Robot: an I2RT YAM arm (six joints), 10 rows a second.
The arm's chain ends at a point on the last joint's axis. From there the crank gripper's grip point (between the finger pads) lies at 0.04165 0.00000 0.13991 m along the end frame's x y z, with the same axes.
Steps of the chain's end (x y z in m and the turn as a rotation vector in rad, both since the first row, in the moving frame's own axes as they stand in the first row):
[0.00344 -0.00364 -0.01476 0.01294 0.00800 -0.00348]
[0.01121 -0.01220 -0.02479 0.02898 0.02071 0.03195]
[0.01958 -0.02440 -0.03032 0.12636 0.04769 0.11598]
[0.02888 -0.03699 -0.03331 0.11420 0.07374 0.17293]
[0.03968 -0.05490 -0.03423 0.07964 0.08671 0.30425]
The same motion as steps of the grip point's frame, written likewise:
[0.00455 -0.00560 -0.01511 0.01294 0.00800 -0.00348]
[0.01414 -0.01486 -0.02572 0.02898 0.02071 0.03195]
[0.02691 -0.03667 -0.03326 0.12636 0.04769 0.11598]
[0.03976 -0.04463 -0.03723 0.11420 0.07374 0.17293]
[0.05121 -0.05143 -0.03824 0.07964 0.08671 0.30425]

